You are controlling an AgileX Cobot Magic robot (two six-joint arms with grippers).
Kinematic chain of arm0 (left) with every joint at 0, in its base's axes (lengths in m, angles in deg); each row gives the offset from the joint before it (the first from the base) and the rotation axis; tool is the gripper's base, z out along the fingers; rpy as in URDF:
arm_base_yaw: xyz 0 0 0.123 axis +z
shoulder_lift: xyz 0 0 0 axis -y
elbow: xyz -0.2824 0 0.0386 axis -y
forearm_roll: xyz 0.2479 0 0.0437 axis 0.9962 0 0.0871
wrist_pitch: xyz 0 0 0 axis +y
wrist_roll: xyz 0.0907 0 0.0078 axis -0.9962 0 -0.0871
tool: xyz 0 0 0 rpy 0 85 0
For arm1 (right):
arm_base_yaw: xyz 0 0 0.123 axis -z
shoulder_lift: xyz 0 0 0 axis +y
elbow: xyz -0.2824 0 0.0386 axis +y
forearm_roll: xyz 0.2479 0 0.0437 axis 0.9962 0 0.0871
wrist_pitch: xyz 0 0 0 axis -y
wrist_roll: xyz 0.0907 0 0.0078 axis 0.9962 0 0.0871
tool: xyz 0 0 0 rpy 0 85 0
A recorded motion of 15 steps. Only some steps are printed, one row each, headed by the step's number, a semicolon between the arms.
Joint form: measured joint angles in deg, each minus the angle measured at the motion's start. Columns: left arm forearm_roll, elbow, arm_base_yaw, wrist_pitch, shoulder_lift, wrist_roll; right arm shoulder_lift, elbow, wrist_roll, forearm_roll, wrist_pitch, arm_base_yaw.
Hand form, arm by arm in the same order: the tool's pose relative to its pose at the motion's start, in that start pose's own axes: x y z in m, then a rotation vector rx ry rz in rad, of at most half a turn. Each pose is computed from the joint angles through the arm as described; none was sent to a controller.
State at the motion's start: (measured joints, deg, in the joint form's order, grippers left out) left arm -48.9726 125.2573 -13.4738 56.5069 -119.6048 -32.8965; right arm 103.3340 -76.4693 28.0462 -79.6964 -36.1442 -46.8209
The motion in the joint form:
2: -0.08 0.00 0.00 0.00 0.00 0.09; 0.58 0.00 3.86 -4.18 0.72 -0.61
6: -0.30 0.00 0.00 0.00 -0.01 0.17; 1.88 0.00 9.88 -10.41 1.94 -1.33
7: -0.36 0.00 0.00 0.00 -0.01 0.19; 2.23 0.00 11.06 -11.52 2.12 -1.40
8: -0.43 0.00 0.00 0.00 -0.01 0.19; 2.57 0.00 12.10 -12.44 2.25 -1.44
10: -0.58 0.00 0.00 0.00 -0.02 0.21; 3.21 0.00 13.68 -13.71 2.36 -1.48
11: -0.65 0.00 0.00 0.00 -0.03 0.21; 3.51 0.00 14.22 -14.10 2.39 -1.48
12: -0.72 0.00 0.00 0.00 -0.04 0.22; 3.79 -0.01 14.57 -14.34 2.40 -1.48
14: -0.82 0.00 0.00 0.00 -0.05 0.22; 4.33 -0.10 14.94 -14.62 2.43 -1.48
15: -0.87 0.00 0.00 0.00 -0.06 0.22; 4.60 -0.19 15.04 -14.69 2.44 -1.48
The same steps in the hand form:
2: -0.0001 -0.0001 0.0000 0.0010 -0.0006 -0.0023; -0.0057 0.0030 0.0005 0.0205 -0.0359 -0.0018
6: -0.0002 -0.0003 0.0001 0.0037 -0.0022 -0.0060; -0.0133 0.0101 0.0037 0.0399 -0.0880 -0.0035
7: -0.0002 -0.0003 0.0001 0.0044 -0.0027 -0.0069; -0.0142 0.0119 0.0050 0.0420 -0.0952 -0.0028
8: -0.0003 -0.0004 0.0001 0.0053 -0.0033 -0.0076; -0.0148 0.0136 0.0064 0.0432 -0.1003 -0.0016
10: -0.0003 -0.0005 0.0001 0.0071 -0.0043 -0.0095; -0.0154 0.0170 0.0091 0.0435 -0.1049 0.0011
11: -0.0003 -0.0006 0.0002 0.0080 -0.0047 -0.0103; -0.0154 0.0186 0.0105 0.0425 -0.1052 0.0019
12: -0.0003 -0.0006 0.0003 0.0088 -0.0051 -0.0112; -0.0154 0.0202 0.0118 0.0409 -0.1045 0.0018
14: -0.0004 -0.0007 0.0003 0.0100 -0.0058 -0.0123; -0.0154 0.0230 0.0142 0.0375 -0.1026 -0.0003
15: -0.0004 -0.0007 0.0004 0.0106 -0.0060 -0.0129; -0.0155 0.0242 0.0154 0.0359 -0.1016 -0.0014

